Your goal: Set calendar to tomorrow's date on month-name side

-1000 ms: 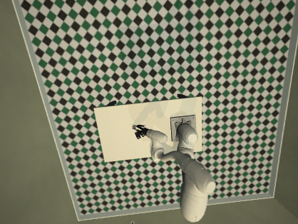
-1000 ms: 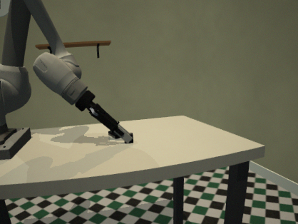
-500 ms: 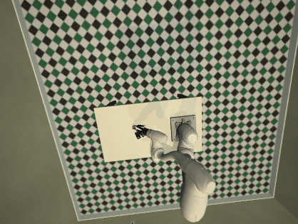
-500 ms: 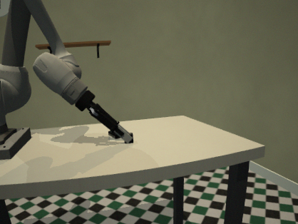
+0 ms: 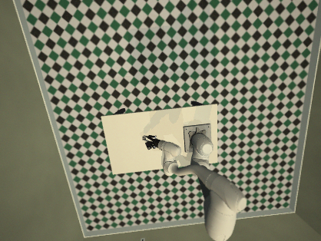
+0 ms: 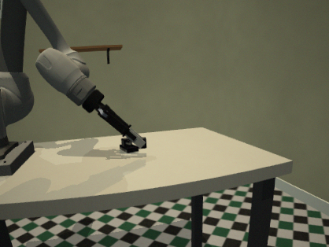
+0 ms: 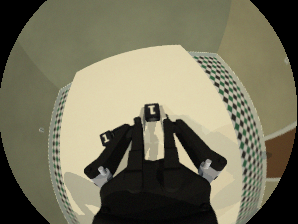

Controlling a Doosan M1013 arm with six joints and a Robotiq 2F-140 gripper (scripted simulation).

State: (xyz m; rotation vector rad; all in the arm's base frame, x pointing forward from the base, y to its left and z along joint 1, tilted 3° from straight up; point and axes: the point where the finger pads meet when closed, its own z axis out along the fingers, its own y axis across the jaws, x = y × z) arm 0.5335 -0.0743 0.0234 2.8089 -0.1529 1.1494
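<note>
Right now my hand is 10 mm past the calendar tray, 100 mm to the right of it and 60 mm above it. The rest, counted from my hand: black calendar cube (20 mm ahead, 20 mm below).
</note>
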